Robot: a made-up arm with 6 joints.
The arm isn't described. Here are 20 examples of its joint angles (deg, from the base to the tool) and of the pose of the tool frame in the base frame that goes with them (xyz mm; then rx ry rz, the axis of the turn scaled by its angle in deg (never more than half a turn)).
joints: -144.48 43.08 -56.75 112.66 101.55 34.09
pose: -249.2 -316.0 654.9 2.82 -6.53 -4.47
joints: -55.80 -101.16 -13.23 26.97 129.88 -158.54
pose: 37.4 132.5 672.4 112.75 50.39 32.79
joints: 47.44 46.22 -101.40 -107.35 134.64 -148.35
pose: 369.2 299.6 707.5 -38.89 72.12 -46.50
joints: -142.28 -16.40 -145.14 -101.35 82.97 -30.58
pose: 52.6 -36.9 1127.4 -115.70 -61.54 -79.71
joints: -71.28 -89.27 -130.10 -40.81 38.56 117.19
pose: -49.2 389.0 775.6 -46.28 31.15 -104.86
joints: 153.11 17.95 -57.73 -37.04 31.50 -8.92
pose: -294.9 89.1 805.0 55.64 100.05 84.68
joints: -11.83 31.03 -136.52 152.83 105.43 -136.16
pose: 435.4 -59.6 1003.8 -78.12 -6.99 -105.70
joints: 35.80 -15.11 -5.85 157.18 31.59 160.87
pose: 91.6 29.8 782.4 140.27 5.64 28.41
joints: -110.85 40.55 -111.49 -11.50 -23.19 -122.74
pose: -69.8 -433.4 860.5 14.87 -32.03 -31.88
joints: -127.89 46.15 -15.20 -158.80 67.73 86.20
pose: -139.7 -247.9 612.0 39.05 -87.17 -89.69
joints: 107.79 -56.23 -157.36 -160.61 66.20 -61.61
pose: 58.0 -407.4 962.1 70.67 -93.83 17.07
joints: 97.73 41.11 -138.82 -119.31 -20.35 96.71
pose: -69.9 366.0 844.4 -139.64 -72.04 -51.60
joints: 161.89 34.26 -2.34 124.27 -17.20 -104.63
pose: -188.7 25.1 722.3 55.32 42.27 55.61
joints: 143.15 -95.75 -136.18 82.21 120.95 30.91
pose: 317.9 -370.6 692.2 -43.74 -143.52 -29.00
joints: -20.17 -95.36 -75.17 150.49 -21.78 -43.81
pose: -252.7 131.7 750.3 -60.44 20.96 -19.00
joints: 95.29 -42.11 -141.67 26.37 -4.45 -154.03
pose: -17.9 -300.5 1003.9 -54.94 90.21 -122.37
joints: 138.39 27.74 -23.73 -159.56 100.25 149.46
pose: -194.2 160.5 659.7 -127.81 -66.96 -59.97
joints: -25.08 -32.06 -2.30 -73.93 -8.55 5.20
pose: 57.4 -5.6 828.4 110.19 -32.05 0.70
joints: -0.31 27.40 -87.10 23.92 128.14 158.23
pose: 395.3 85.9 770.4 -81.61 -119.34 -68.04
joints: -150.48 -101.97 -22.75 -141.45 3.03 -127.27
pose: 208.9 -3.9 673.6 20.81 108.09 -108.07
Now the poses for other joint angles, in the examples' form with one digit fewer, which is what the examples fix.
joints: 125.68 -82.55 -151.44 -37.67 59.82 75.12
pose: 214 -407 776 -51.1 -27.2 63.8
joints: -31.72 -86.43 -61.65 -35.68 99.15 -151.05
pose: -117 103 867 46.2 22.4 -6.8
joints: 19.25 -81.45 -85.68 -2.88 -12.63 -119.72
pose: -351 -92 848 -3.5 -88.2 109.6
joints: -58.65 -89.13 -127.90 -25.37 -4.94 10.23
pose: -182 349 743 -10.1 -55.0 161.7
